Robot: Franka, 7 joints.
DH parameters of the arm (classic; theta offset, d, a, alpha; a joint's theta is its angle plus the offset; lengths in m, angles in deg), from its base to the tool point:
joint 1: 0 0.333 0 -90
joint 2: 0 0 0 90
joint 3: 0 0.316 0.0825 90
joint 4: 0 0 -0.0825 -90
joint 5: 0 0.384 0 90
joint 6: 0 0 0.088 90
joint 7: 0 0.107 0 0
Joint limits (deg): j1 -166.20..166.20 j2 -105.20..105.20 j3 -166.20..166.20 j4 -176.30..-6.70 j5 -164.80..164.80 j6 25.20..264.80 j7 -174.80..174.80
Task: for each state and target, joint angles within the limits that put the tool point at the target. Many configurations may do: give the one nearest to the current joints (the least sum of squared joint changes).
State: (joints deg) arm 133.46 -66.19 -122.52 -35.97 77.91 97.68 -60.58
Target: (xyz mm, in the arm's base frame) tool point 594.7 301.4 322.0
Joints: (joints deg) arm 156.08 -69.87 -118.42 -84.17 64.42 79.59 -60.58
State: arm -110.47 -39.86 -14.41 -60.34 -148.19 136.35 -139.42
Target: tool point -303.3 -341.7 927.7
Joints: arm -110.14 -15.24 -16.52 -82.79 -148.23 141.26 -139.42
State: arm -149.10 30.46 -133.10 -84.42 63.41 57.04 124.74
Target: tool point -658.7 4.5 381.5
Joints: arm -134.51 69.52 -91.70 -76.58 70.66 59.92 124.74
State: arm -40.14 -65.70 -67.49 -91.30 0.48 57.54 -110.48
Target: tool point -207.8 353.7 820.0
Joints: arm -83.23 -83.90 -24.47 -67.17 14.41 58.01 -110.48
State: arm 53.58 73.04 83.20 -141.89 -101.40 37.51 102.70
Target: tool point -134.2 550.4 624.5
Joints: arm 43.96 54.02 111.87 -99.86 -120.65 47.40 102.70
